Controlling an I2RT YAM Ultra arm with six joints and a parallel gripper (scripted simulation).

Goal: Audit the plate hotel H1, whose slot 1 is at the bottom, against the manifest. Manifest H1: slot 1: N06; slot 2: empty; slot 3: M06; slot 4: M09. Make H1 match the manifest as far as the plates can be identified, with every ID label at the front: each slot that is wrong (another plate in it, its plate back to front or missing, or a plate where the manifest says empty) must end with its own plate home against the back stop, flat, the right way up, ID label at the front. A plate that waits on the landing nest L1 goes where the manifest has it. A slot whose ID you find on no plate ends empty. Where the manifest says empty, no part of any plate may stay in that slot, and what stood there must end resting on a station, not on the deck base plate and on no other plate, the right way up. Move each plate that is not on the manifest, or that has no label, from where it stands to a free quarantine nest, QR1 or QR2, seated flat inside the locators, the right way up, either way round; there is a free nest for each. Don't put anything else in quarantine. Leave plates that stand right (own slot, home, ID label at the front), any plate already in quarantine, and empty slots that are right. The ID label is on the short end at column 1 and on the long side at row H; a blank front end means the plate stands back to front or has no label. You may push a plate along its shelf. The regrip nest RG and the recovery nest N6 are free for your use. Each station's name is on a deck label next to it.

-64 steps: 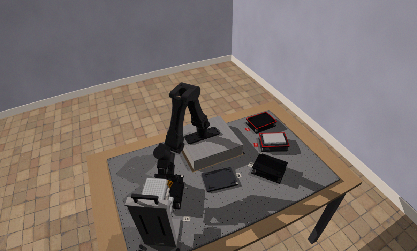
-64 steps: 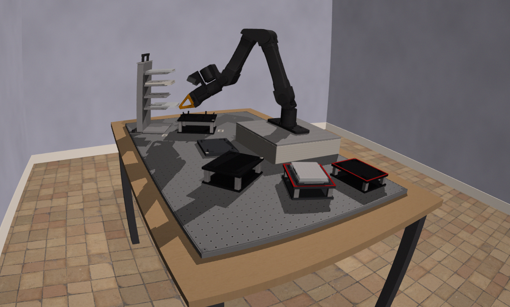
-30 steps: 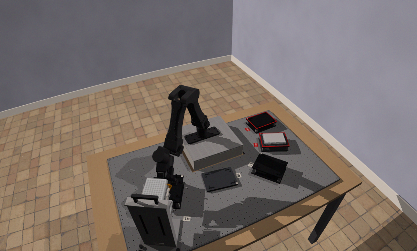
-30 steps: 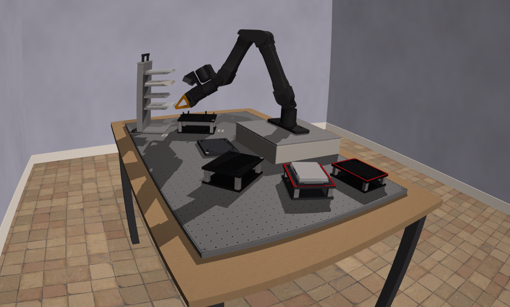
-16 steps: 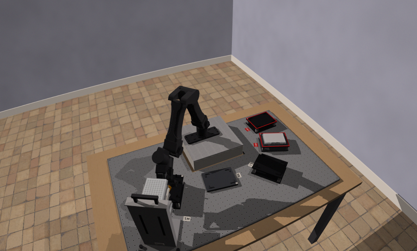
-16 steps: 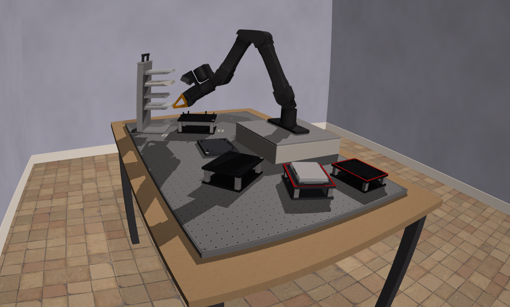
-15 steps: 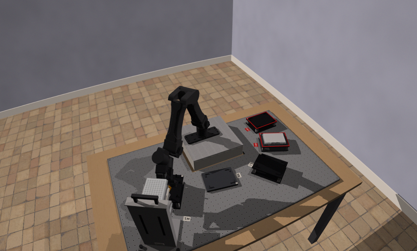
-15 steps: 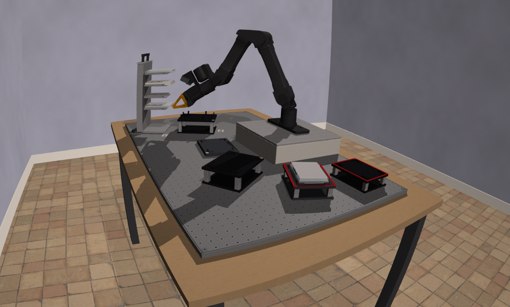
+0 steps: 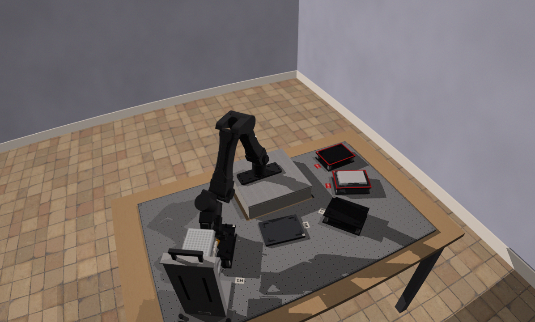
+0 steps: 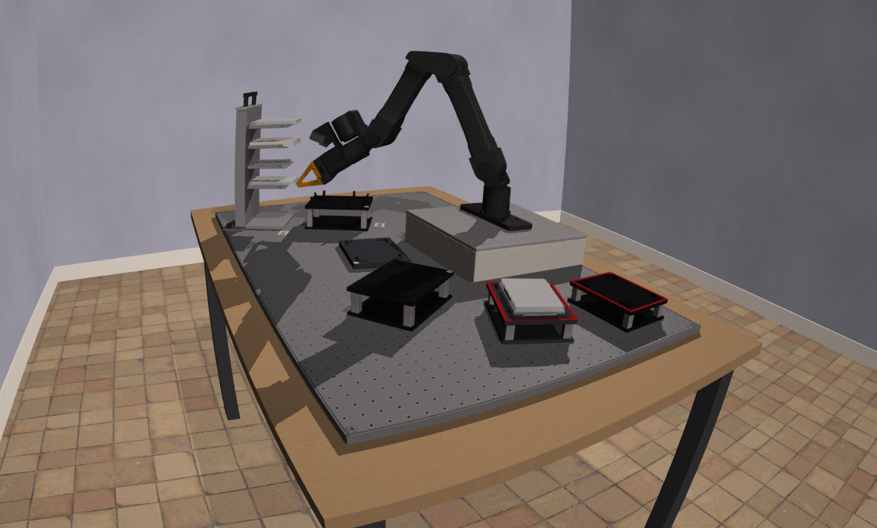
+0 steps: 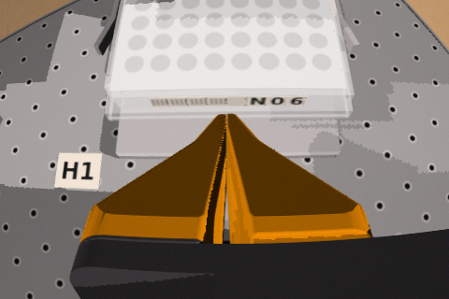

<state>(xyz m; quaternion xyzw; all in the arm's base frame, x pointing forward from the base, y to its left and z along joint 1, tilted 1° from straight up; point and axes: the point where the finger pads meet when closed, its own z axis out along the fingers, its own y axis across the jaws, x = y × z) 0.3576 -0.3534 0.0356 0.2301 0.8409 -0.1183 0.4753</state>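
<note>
Right now the black regrip nest RG is 90 mm behind my hand, 50 mm to the left of it and 50 mm below it. From my hand the other things lie so: flat recovery nest N6 (320 mm to the left, 100 mm below, 70 mm behind); H1 deck label (100 mm below, 70 mm to the left, 70 mm ahead); plate hotel H1 (130 mm ahead, 80 mm to the right, 50 mm above).
</note>
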